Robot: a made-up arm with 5 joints.
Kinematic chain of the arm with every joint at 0, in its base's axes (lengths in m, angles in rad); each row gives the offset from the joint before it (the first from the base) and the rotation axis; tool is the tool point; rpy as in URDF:
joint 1: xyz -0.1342 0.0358 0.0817 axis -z
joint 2: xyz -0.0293 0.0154 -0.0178 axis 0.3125 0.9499 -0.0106
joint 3: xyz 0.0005 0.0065 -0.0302 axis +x
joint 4: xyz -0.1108 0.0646 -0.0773 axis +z
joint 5: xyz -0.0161 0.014 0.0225 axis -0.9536 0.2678 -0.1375
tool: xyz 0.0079 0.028 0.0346 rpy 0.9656 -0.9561 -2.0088
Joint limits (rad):
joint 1: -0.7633..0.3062
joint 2: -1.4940..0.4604
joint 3: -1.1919..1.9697
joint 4: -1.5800..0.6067
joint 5: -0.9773..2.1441
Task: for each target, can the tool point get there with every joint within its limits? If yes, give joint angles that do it. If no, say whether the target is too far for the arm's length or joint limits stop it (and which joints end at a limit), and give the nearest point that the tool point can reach.
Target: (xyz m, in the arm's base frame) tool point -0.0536 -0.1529 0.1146
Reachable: no: joint limits stop it (at a limit: joint 1, joint 2, joint 3) | nearest point -0.0886 -0.0683 0.0014 | short by 0.146 m
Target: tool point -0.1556 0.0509 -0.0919
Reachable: yes | joints -0.1594 -0.5130 -0.7809 -1.0118 1.0782
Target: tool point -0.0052 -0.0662 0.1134
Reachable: no: joint limits stop it (at a limit: joint 2, joint 3) | nearest point -0.0512 -0.0299 0.0066 | short by 0.122 m
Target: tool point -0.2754 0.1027 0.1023
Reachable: yes | joints -0.2878 -0.2197 1.3065 -0.6421 0.8266
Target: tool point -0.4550 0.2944 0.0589
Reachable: no: too far | nearest point -0.3199 0.1855 0.0477 | short by 0.174 m
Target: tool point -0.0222 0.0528 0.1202
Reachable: no: joint limits stop it (at a limit: joint 1, joint 2, joint 3) | nearest point -0.0431 0.0348 0.0112 | short by 0.112 m
